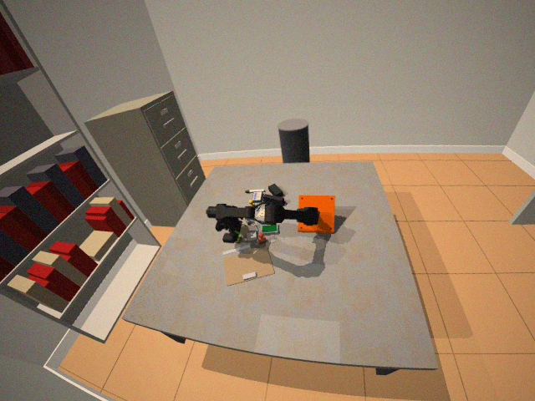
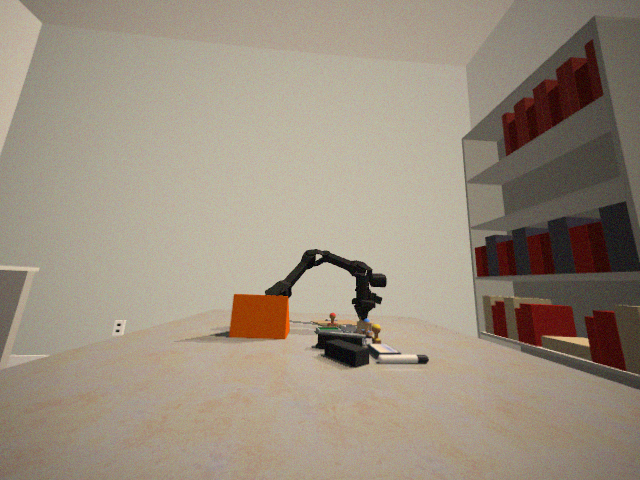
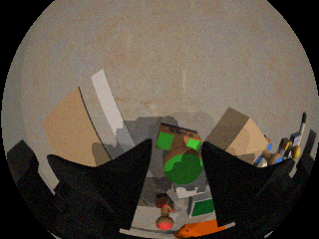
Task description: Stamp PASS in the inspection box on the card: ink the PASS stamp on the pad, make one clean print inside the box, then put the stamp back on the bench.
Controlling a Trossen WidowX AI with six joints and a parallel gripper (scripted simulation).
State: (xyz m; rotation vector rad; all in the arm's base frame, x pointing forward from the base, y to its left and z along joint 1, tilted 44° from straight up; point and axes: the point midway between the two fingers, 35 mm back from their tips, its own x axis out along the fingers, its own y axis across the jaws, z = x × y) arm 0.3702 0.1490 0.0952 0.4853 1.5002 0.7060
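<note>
Now: the green-knobbed stamp 10 mm below my gripper tip. From my gripper tip the other things lie so: red-knobbed stamp (130 mm behind, 20 mm to the right, 10 mm below); brown box (60 mm to the right, 10 mm below); blue-knob stamp (140 mm to the right, 10 mm below).
</note>
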